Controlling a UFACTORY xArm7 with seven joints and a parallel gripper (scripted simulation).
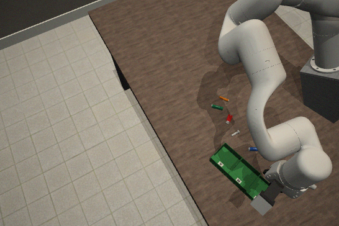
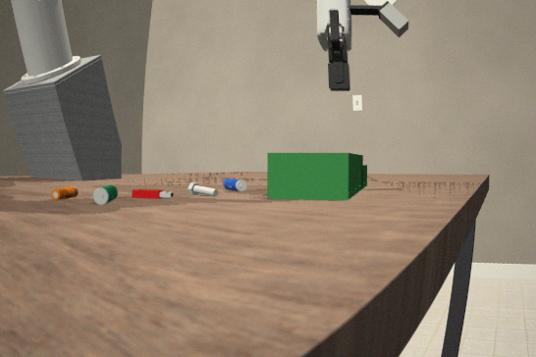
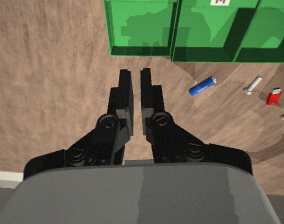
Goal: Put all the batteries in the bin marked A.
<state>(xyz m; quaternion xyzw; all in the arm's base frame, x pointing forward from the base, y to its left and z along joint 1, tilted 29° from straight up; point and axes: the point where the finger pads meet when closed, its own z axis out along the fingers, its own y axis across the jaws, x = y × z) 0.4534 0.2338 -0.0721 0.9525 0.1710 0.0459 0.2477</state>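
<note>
Right now my hand is 16 cm above the blue battery, 14 cm to the left of it and 9 cm past it. Round my hand: white bolt (24 cm to the right, 16 cm below, 7 cm behind); green three-compartment bin (14 cm below, 9 cm to the right, 2 cm ahead); red usb stick (30 cm to the right, 16 cm below, 8 cm behind).
</note>
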